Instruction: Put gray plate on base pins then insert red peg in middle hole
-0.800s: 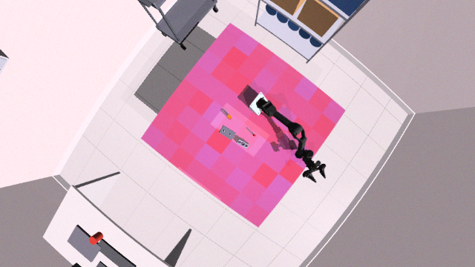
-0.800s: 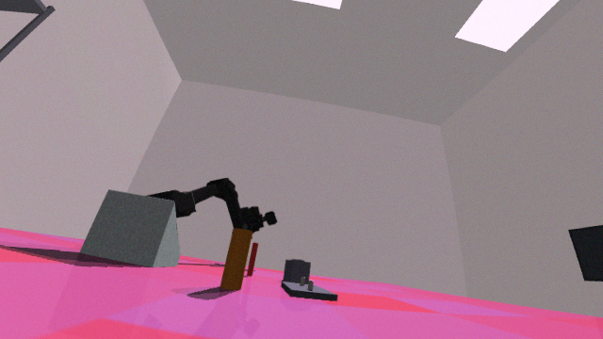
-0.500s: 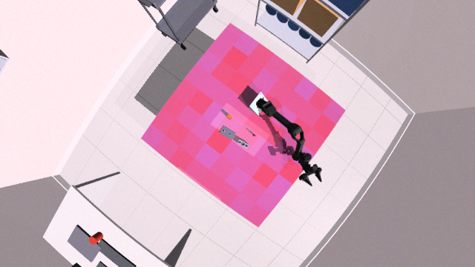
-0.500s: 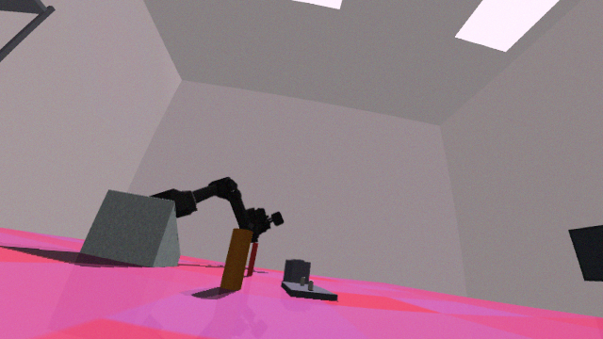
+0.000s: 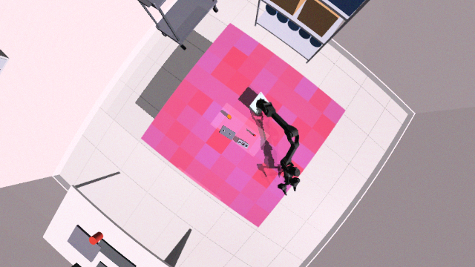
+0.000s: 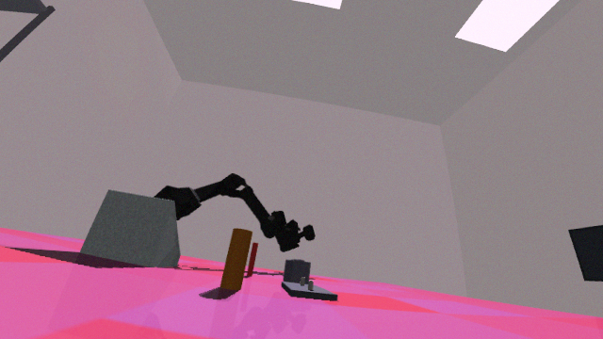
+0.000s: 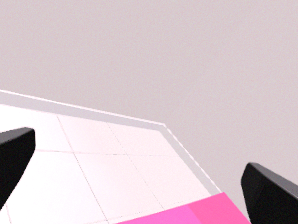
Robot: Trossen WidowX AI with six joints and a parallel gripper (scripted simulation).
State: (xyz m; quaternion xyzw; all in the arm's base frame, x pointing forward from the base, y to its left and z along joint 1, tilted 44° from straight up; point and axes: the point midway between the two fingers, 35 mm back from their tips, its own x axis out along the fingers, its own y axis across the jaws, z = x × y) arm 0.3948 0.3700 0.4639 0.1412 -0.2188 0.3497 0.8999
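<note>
The gray plate is 520 mm to the right of my gripper tip, 110 mm below it and 80 mm behind it. Also, from my gripper tip: red peg 490 mm to the right, 190 mm behind, 110 mm below; base 680 mm to the right, 140 mm below, 70 mm behind; orange cylinder 740 mm to the right, 180 mm behind, 110 mm below.
</note>
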